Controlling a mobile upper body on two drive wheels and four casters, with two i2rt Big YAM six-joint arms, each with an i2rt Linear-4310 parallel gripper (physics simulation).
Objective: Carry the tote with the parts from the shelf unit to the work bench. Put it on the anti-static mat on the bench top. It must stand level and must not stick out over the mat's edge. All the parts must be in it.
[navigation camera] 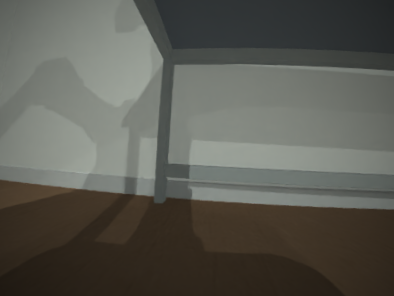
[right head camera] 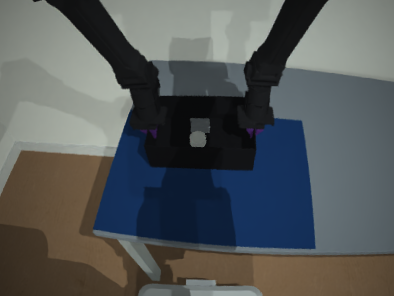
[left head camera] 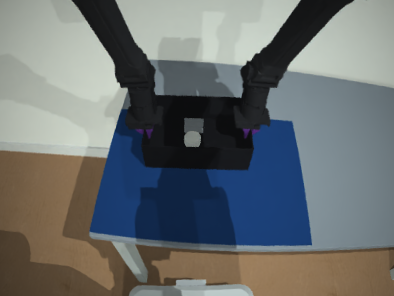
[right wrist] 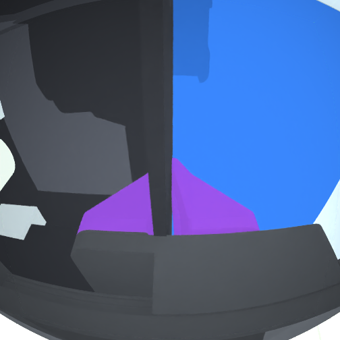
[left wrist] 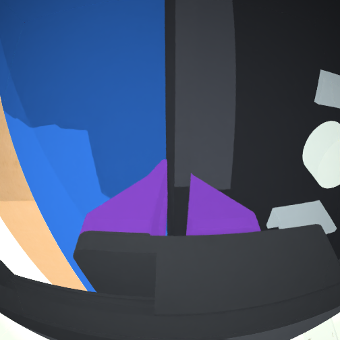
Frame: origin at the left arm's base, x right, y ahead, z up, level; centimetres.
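Where they show: left gripper, between the fingertips: (right head camera: 154, 137) (left head camera: 148, 136); right gripper, between the fingertips: (right head camera: 251, 137) (left head camera: 245, 137).
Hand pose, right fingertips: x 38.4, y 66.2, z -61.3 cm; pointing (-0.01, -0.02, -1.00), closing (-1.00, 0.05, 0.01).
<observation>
After its pixels a point has its place.
The black tote (left head camera: 197, 140) hangs between my two grippers over the far half of the blue anti-static mat (left head camera: 206, 204) @[x 25.5, y 45.3, z -64.6 cm]; its top looks level. I cannot tell whether it touches the mat. Inside lie a grey block (left head camera: 193, 125) @[x 22.5, y 72.0, z -62.8 cm] and a pale round part (left head camera: 192, 139) @[x 22.0, y 65.4, z -61.6 cm]. The left wrist view shows a third grey part (left wrist: 297, 216). My left gripper (left head camera: 144, 131) @[x 8.7, y 66.6, z -62.0 cm] is shut on the tote's left wall (left wrist: 176, 209). My right gripper (left head camera: 250, 131) @[x 38.4, y 66.2, z -61.3 cm] is shut on the tote's right wall (right wrist: 161, 189). The tote's far wall is hidden by the arms.
The grey work bench (left head camera: 344, 152) @[x 74.6, y 63.0, z -64.8 cm] runs off to the right of the mat, against a pale wall. Its leg (left head camera: 132, 261) @[x 0.5, y 37.8, z -98.8 cm] stands below the mat's front left corner, on brown floor. My own base (left head camera: 190, 289) @[x 22.2, y 30.3, z -115.5 cm] is just in front of the bench edge.
</observation>
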